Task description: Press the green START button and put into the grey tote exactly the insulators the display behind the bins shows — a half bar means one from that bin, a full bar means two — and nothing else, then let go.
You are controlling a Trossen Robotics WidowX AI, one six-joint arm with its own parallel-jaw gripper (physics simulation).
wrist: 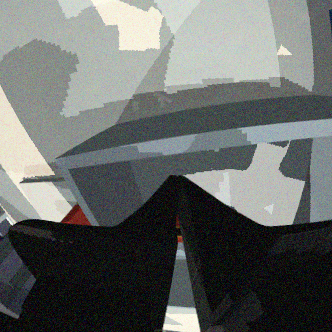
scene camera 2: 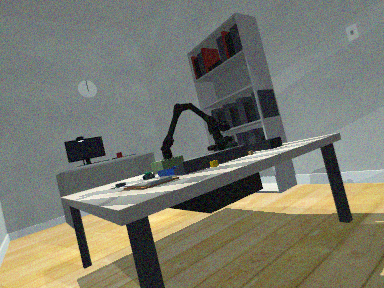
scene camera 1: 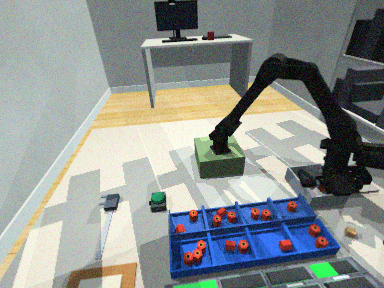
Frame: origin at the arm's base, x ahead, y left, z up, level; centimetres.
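Seen in the pictures: gripper, fingertip midpoint: (wrist: 175, 181) (scene camera 1: 328, 193); arm's base, link origin: (scene camera 2: 168, 158) (scene camera 1: 220, 149).
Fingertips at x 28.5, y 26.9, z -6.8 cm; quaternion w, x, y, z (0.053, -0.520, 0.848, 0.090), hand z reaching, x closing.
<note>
Offsets run from my fingertips to a thing's top centre. "spot": to the spot under its first point.
My gripper (scene camera 1: 308, 178) (wrist: 175, 181) is shut and empty, low over the grey tote @(dx -4.1, dy -2.1, dz +3.8 cm) (scene camera 1: 327, 201) (wrist: 215, 142). A slim gap between its fingers shows a sliver of a red insulator @(dx -2.8, dy +0.7, dz +1.4 cm) (wrist: 179, 238) beyond. In scene view 1 a bit of red insulator (scene camera 1: 322, 189) shows beside the hand in the tote; the fingers hide much of the inside. A red piece @(dx -1.4, dy +10.1, dz +1.5 cm) (wrist: 76, 216) shows past the tote's left corner in the wrist view. Red insulators lie in the blue bins @(spot: dx +9.6, dy -45.0, dz +0.3 cm) (scene camera 1: 217, 268). The green START button @(dx -16.8, dy -54.8, dz +2.5 cm) (scene camera 1: 158, 196) stands left of them. The display @(spot: dx +17.5, dy -31.7, dz +3.0 cm) (scene camera 1: 287, 276) is partly cut off, with green bars.
A green block (scene camera 1: 222, 166) stands under the arm's base end. A caliper-like tool @(spot: dx -21.6, dy -70.1, dz +0.3 cm) (scene camera 1: 111, 202) and a wooden frame @(spot: dx +1.1, dy -72.5, dz -1.0 cm) (scene camera 1: 102, 275) lie at the left. A small tan block @(dx +12.9, dy -5.8, dz +0.4 cm) (scene camera 1: 351, 231) lies right of the bins. A yellow object @(dx +27.0, dy -47.9, dz +1.2 cm) (scene camera 2: 214, 163) stands near the table edge.
</note>
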